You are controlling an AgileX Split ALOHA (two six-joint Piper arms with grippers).
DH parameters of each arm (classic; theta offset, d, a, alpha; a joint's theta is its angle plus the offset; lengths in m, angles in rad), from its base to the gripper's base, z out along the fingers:
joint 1: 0 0.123 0 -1.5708
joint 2: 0.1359 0 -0.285 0
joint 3: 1.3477 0 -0.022 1.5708
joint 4: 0 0.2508 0 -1.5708
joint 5: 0 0 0.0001 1.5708
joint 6: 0 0.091 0 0
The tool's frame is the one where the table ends.
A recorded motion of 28 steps. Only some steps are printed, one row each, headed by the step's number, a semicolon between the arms.
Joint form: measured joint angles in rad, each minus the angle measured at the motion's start. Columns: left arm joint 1, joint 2, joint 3, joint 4, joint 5, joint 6; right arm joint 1, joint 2, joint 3, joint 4, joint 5, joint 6.
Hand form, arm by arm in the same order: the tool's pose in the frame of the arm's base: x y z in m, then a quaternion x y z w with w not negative. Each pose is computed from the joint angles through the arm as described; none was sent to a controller.
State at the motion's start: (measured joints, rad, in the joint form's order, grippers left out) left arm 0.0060 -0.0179 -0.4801 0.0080 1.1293 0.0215; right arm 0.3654 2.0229 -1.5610 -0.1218 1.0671 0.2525
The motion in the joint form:
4: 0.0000 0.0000 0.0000 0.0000 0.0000 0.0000; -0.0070 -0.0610 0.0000 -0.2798 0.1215 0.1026
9: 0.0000 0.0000 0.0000 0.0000 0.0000 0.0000; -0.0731 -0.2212 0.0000 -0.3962 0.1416 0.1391
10: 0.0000 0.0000 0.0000 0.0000 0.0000 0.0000; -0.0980 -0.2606 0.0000 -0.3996 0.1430 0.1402
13: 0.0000 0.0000 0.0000 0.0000 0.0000 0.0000; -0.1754 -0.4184 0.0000 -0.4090 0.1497 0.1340
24: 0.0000 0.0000 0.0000 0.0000 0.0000 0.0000; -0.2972 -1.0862 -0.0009 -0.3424 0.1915 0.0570
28: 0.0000 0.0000 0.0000 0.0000 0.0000 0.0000; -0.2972 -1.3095 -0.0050 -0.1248 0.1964 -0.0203
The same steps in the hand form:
4: -0.0083 0.0006 0.2662 0.00646 0.87108 0.01074 0.49099; 0.3833 0.1083 0.2285 -0.06962 0.97922 -0.16398 0.09692
9: -0.0083 0.0006 0.2662 0.00646 0.87108 0.01074 0.49099; 0.3702 0.0674 0.2944 -0.01750 0.96345 -0.19957 0.17785
10: -0.0083 0.0006 0.2662 0.00646 0.87108 0.01074 0.49099; 0.3649 0.0560 0.3091 -0.00047 0.96079 -0.19850 0.19361
13: -0.0083 0.0006 0.2662 0.00646 0.87108 0.01074 0.49099; 0.3345 0.0203 0.3646 0.05246 0.94539 -0.19427 0.25643
24: -0.0083 0.0006 0.2662 0.00646 0.87108 0.01074 0.49099; 0.1133 -0.0311 0.5135 0.14748 0.83658 -0.13187 0.51087
28: -0.0083 0.0006 0.2662 0.00646 0.87108 0.01074 0.49099; 0.0275 -0.0194 0.5250 0.10411 0.79981 -0.02886 0.59045

